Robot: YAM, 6 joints.
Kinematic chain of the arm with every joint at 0, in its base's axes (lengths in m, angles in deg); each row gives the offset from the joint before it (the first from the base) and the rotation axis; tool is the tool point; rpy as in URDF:
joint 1: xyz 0 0 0.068 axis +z
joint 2: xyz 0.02 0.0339 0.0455 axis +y
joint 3: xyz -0.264 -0.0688 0 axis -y
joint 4: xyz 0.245 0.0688 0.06 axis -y
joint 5: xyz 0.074 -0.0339 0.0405 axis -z
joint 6: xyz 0.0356 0 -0.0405 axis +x
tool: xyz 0 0 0 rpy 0 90 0
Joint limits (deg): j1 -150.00..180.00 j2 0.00..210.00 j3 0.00..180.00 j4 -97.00..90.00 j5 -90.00..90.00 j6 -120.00..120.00
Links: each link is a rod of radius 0.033 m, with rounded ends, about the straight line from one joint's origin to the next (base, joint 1, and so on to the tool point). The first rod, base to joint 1, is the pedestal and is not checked.
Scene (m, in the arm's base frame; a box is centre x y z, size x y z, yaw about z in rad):
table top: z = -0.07
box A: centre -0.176 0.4 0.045 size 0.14 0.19 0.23 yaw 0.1
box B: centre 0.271 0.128 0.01 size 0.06 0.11 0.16 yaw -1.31
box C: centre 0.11 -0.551 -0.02 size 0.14 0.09 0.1 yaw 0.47
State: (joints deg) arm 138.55 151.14 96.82 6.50 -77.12 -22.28
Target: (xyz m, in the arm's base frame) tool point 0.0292 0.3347 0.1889
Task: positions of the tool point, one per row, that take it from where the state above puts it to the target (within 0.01 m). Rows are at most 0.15 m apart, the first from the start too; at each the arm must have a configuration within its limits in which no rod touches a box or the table.
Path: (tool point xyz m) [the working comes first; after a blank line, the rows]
Joints at the target: 78.95 100.45 57.47 -9.99 -86.00 -22.28
Straight joint move there: touches box A.

1: -0.3722 0.3297 0.1262
2: -0.3305 0.3351 0.2304
3: -0.2767 0.3182 0.3234
4: -0.2172 0.2798 0.4005
5: -0.1584 0.2225 0.4581
6: -0.1166 0.2988 0.3703
7: -0.0471 0.3383 0.2779
8: 0.0292 0.3347 0.1889

